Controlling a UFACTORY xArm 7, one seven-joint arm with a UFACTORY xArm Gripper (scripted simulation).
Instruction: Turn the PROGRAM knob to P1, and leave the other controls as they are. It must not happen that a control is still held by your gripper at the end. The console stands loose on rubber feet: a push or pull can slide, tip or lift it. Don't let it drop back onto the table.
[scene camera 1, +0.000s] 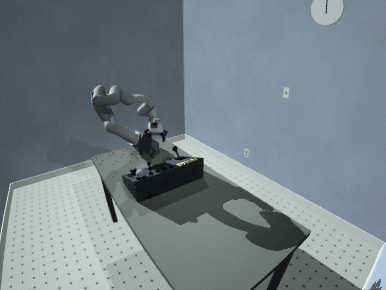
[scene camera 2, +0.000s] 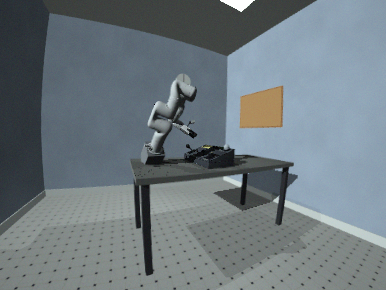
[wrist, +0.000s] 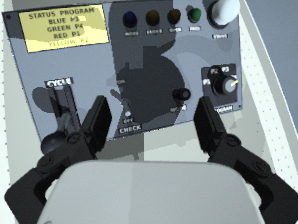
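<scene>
My gripper (wrist: 152, 107) is 0.13 m from the lens, and I see a dark console (wrist: 143, 59), which is 0.30 m from the lens.
</scene>
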